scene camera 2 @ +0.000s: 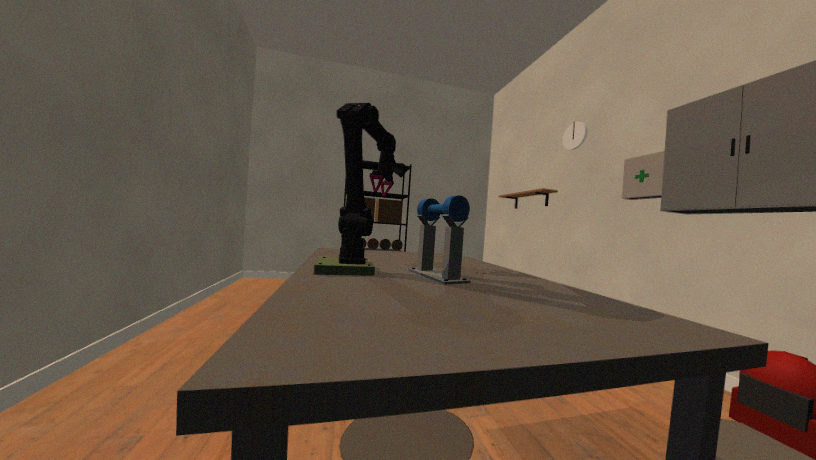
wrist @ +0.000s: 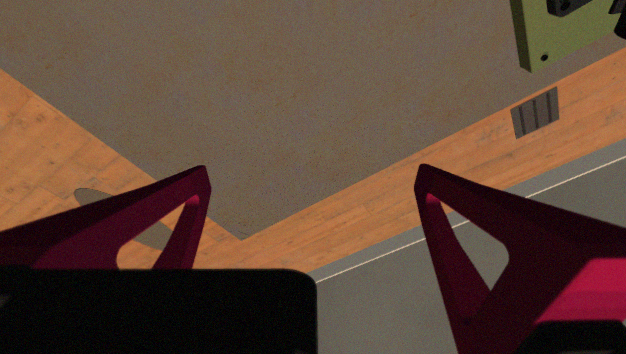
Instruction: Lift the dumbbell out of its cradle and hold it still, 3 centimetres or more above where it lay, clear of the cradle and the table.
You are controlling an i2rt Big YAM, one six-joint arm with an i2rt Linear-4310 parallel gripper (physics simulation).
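Places are measured from the arm's base along level axes (x up, y ahead, z left), in metres.
Pixels of known places: gripper, fingertip midpoint: (scene camera 2: 379, 194) (wrist: 312, 176); arm's base, link origin: (scene camera 2: 351, 261).
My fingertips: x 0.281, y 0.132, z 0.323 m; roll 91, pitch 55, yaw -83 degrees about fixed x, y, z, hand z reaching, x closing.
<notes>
Ahead of a thing's pixels: the offset from my fingertips to its top centre. Level surfaces: height alone.
The blue dumbbell {dx -0.038, dy +0.152, dz -0.417 m} (scene camera 2: 458, 208) lies level in the cradle in the scene view, one head over each post. The cradle {dx -0.100, dy +0.152, dz -0.417 m} (scene camera 2: 453, 251) has two grey posts on a flat base that stands on the table {dx -0.310 m} (scene camera 2: 411, 342) (wrist: 280, 100). My gripper (scene camera 2: 381, 193) (wrist: 312, 176) has magenta fingers and is open, with nothing between them. In the scene view it hangs above table height, to the left of the dumbbell and apart from it. Neither the dumbbell nor the cradle shows in the wrist view.
The arm's green base plate (scene camera 2: 344, 267) (wrist: 560, 42) is on the table, left of the cradle in the scene view. A shelf rack (scene camera 2: 408, 208) with boxes stands behind the arm. Grey cabinets (scene camera 2: 702, 154) and a small shelf (scene camera 2: 528, 193) hang on the right wall.
</notes>
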